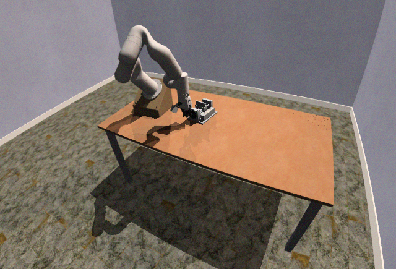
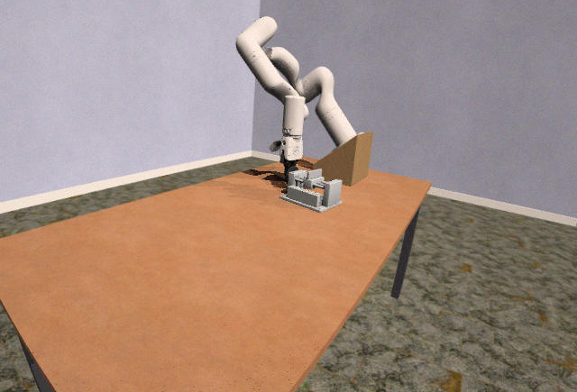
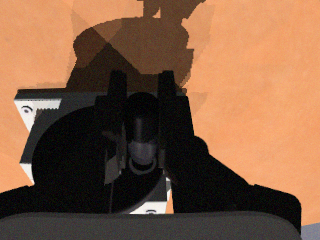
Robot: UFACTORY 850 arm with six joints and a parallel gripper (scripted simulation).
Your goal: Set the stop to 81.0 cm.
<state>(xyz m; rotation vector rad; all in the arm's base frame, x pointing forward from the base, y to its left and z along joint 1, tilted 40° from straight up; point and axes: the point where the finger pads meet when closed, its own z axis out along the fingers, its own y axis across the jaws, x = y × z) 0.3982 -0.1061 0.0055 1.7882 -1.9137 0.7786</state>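
Right now my hand is 2 cm to the right of the handwheel and 1 cm short of it. From my hand the other things lie so: grey stop fixture 15 cm to the left, 5 cm ahead, 1 cm above.
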